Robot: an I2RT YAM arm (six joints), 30 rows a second.
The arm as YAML. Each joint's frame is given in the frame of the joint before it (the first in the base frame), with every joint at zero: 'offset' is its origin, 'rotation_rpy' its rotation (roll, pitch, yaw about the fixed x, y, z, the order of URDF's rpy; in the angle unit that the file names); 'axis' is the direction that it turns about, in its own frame. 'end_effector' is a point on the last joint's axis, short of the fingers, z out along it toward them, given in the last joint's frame.
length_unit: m
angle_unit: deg
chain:
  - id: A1
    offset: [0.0, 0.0, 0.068]
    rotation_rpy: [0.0, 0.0, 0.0]
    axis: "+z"
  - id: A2
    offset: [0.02, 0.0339, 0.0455]
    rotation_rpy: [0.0, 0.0, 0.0]
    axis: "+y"
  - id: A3
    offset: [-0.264, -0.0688, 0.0]
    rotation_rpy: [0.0, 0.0, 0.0]
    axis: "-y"
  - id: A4
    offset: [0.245, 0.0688, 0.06]
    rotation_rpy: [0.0, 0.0, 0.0]
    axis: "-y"
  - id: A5
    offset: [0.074, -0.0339, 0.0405]
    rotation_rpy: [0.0, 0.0, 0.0]
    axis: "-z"
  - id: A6
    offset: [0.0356, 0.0, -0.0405]
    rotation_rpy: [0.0, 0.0, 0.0]
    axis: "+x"
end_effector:
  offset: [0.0, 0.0, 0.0]
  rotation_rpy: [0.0, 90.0, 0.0]
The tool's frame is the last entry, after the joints.
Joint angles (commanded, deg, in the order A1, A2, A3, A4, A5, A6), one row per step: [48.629, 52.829, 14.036, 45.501, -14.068, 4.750]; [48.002, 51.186, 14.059, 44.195, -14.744, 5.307]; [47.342, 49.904, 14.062, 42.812, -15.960, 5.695]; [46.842, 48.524, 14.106, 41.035, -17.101, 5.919]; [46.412, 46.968, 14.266, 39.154, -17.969, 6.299]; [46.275, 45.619, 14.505, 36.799, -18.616, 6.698]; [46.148, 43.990, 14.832, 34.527, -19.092, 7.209]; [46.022, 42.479, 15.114, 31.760, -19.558, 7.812]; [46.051, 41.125, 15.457, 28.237, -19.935, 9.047]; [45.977, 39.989, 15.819, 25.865, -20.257, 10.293]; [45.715, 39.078, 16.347, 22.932, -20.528, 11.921]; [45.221, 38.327, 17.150, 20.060, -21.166, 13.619]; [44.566, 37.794, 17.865, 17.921, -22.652, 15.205]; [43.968, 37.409, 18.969, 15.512, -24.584, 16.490]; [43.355, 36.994, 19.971, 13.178, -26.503, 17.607]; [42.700, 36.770, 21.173, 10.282, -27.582, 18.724]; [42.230, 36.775, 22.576, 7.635, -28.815, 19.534]
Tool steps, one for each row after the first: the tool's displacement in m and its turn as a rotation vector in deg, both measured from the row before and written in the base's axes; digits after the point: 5 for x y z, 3 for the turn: [-0.00074, -0.00343, 0.00269, 0.468, 0.192, 0.109]; [-0.00055, -0.00281, 0.00126, 0.002, 0.300, 0.593]; [-0.00103, -0.00254, 0.00100, -0.252, 0.341, 0.658]; [-0.00127, -0.00264, 0.00196, -0.024, 0.382, 0.474]; [-0.00152, -0.00168, 0.00090, -0.433, 0.839, 0.546]; [-0.00190, -0.00216, 0.00234, -0.046, 0.647, 0.393]; [-0.00179, -0.00203, 0.00074, -0.480, 1.194, 0.387]; [-0.00188, -0.00150, -0.00079, -0.825, 2.376, 0.476]; [-0.00144, -0.00155, 0.00085, -0.133, 1.737, 0.291]; [-0.00064, -0.00156, 0.00021, -0.419, 2.527, 0.034]; [-0.00008, -0.00166, 0.00160, -0.254, 2.483, 0.131]; [-0.00002, -0.00154, 0.00187, 0.024, 2.117, 0.790]; [-0.00016, -0.00108, 0.00343, -0.099, 1.907, 1.282]; [-0.00036, -0.00133, 0.00304, -0.156, 1.785, 1.243]; [0.00039, -0.00141, 0.00277, -0.562, 2.181, 0.341]; [0.00022, -0.00072, 0.00392, -0.484, 1.769, 0.683]
